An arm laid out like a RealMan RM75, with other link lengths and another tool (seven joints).
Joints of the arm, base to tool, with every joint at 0 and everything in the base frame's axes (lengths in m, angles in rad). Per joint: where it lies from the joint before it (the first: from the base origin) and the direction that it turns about. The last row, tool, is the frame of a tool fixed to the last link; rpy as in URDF.
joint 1: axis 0 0 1 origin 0.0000 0.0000 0.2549
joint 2: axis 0 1 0 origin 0.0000 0.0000 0.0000
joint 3: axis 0 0 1 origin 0.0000 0.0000 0.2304
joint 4: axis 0 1 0 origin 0.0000 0.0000 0.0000
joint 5: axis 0 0 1 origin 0.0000 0.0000 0.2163
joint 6: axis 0 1 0 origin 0.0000 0.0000 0.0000
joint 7: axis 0 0 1 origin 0.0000 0.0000 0.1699
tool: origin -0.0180 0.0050 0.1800 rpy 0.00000 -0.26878 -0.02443
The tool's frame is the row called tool.
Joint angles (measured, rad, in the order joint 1, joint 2, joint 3, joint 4, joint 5, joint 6, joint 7), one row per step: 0.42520, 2.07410, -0.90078, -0.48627, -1.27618, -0.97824, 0.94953; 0.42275, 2.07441, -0.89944, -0.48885, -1.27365, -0.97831, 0.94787; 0.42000, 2.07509, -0.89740, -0.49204, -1.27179, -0.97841, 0.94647; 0.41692, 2.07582, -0.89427, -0.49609, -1.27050, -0.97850, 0.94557; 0.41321, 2.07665, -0.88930, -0.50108, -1.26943, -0.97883, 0.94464; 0.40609, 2.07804, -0.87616, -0.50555, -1.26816, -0.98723, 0.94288; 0.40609, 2.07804, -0.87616, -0.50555, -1.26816, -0.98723, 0.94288; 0.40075, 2.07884, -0.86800, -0.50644, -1.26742, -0.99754, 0.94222; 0.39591, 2.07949, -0.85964, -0.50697, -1.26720, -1.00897, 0.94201; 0.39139, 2.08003, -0.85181, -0.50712, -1.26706, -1.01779, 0.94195; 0.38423, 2.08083, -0.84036, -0.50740, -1.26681, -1.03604, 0.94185; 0.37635, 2.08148, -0.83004, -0.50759, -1.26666, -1.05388, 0.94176; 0.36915, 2.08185, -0.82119, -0.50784, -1.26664, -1.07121, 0.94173; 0.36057, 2.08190, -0.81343, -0.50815, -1.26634, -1.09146, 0.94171
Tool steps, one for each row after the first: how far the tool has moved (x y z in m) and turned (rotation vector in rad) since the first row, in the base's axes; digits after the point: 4 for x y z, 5 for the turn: 0.0006, 0.0002, 0.0017, 0.00453, 0.00010, -0.00092; 0.0014, 0.0004, 0.0036, 0.00931, 0.00029, -0.00204; 0.0022, 0.0007, 0.0059, 0.01498, 0.00055, -0.00359; 0.0035, 0.0011, 0.0090, 0.02245, 0.00104, -0.00577; 0.0051, 0.0006, 0.0143, 0.03452, 0.00773, -0.00827; 0.0051, 0.0006, 0.0143, 0.03452, 0.00773, -0.00827; 0.0054, -0.0008, 0.0169, 0.03979, 0.01495, -0.00769; 0.0053, -0.0023, 0.0195, 0.04446, 0.02266, -0.00605; 0.0059, -0.0036, 0.0218, 0.04906, 0.02921, -0.00643; 0.0053, -0.0061, 0.0252, 0.05491, 0.04081, -0.00268; 0.0051, -0.0090, 0.0283, 0.06004, 0.05155, 0.00056; 0.0045, -0.0118, 0.0310, 0.06423, 0.06118, 0.00483; 0.0035, -0.0153, 0.0336, 0.06750, 0.07134, 0.01093
